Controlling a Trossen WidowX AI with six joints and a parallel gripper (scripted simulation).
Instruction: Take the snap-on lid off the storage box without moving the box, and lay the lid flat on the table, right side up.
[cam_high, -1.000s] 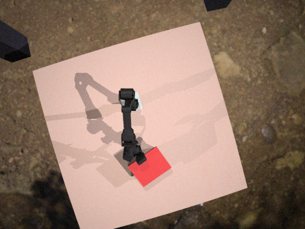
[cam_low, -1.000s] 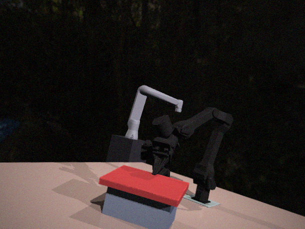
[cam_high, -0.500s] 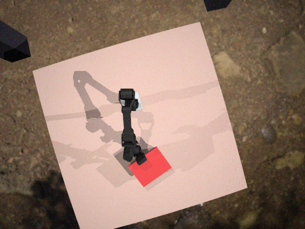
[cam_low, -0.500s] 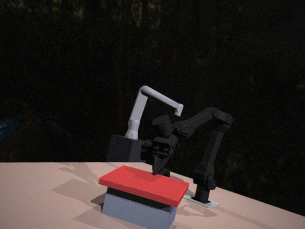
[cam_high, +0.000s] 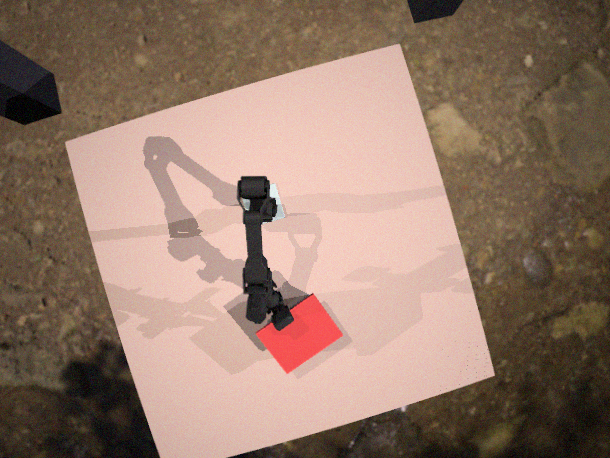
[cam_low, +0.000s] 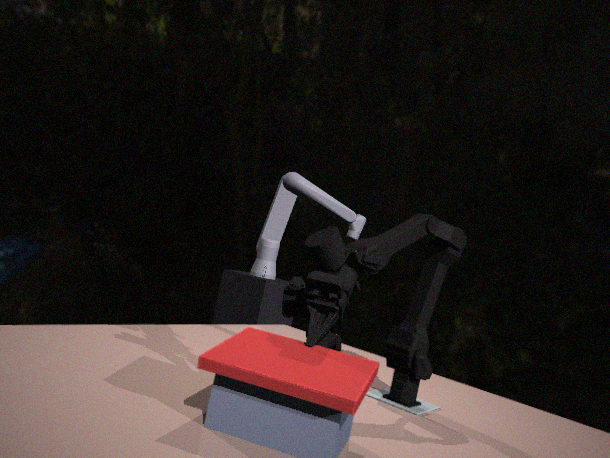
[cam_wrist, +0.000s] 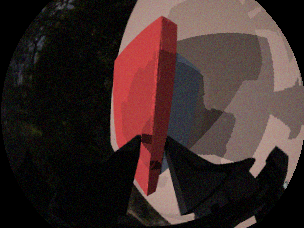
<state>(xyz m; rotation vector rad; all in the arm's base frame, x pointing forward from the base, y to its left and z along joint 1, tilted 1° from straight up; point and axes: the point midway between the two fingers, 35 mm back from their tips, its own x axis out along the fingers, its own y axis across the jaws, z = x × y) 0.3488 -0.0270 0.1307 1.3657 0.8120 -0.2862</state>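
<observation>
My gripper tip is now 7 cm short of the red lid, 3 cm to the right of it and 1 cm above it. From my gripper tip the other things lie so: storage box: 7 cm ahead, 6 cm below, 2 cm to the left.
</observation>
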